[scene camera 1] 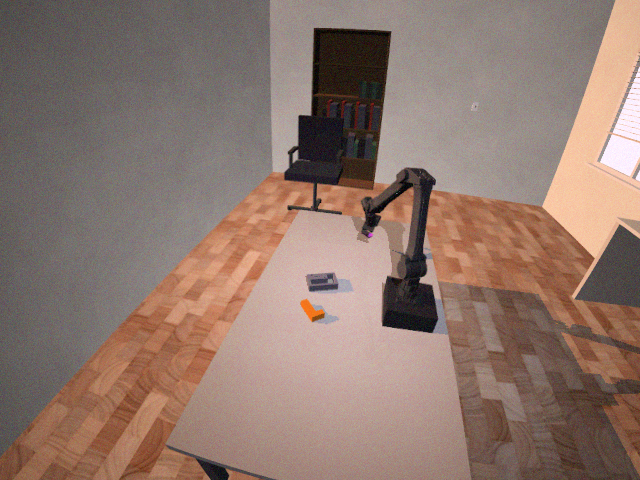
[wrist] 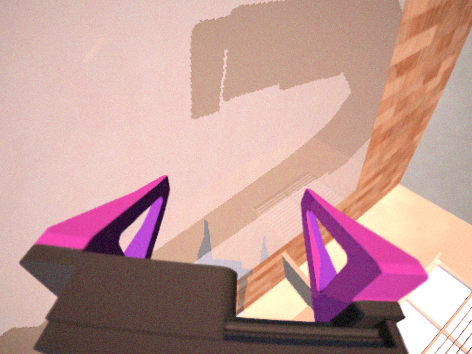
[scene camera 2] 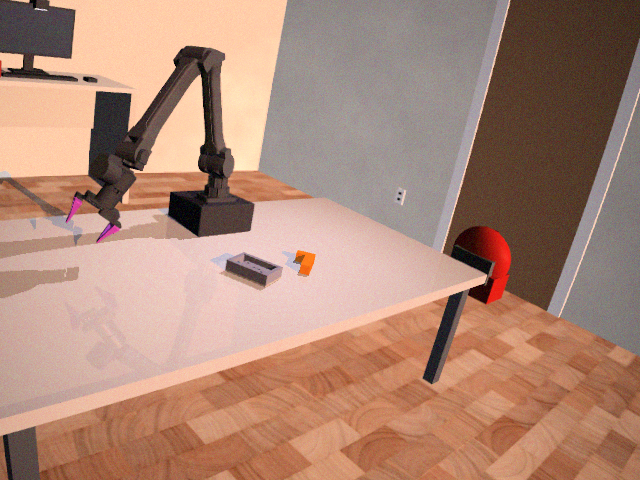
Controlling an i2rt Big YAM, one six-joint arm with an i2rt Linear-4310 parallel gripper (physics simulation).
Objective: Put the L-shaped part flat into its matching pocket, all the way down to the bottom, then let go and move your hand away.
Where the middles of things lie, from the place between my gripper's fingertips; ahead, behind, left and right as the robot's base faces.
Right now my hand is 45 cm to the right of the grey pocket block (scene camera 2: 252, 268), 17 cm short of it and 8 cm above it.
